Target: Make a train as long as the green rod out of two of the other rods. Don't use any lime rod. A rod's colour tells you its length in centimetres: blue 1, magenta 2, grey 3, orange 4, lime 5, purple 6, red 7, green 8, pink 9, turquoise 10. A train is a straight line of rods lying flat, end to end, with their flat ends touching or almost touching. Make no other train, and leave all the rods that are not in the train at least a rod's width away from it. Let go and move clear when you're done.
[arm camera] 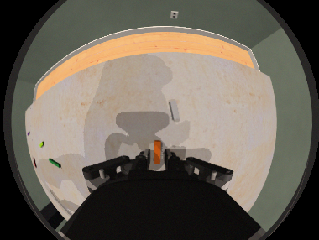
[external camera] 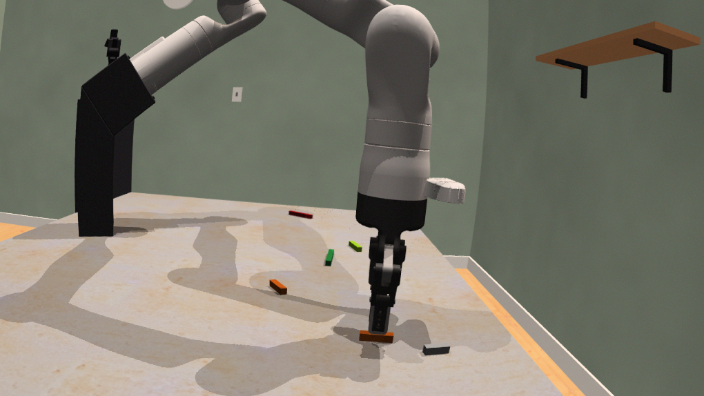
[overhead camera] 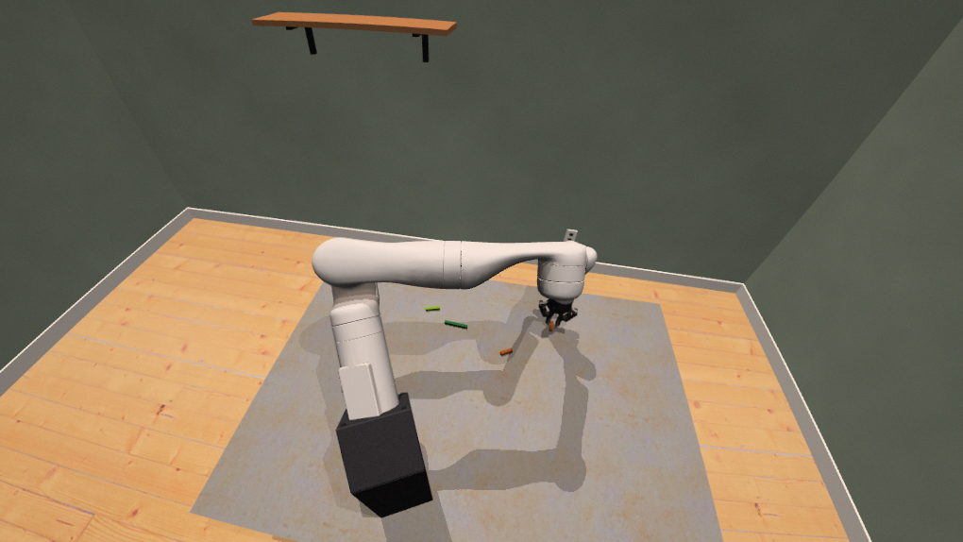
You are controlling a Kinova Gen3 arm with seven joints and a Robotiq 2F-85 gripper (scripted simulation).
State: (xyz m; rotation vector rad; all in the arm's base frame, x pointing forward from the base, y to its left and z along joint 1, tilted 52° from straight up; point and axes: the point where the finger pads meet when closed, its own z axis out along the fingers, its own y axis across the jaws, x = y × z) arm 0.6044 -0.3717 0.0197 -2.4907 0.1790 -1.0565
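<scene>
My hand is 30 mm above the orange rod. From my hand the other things lie so: green rod 320 mm to the left, 110 mm behind, 30 mm below; lime rod 420 mm to the left, 70 mm behind, 30 mm below; grey rod 70 mm ahead, 30 mm below, 20 mm to the right.
</scene>
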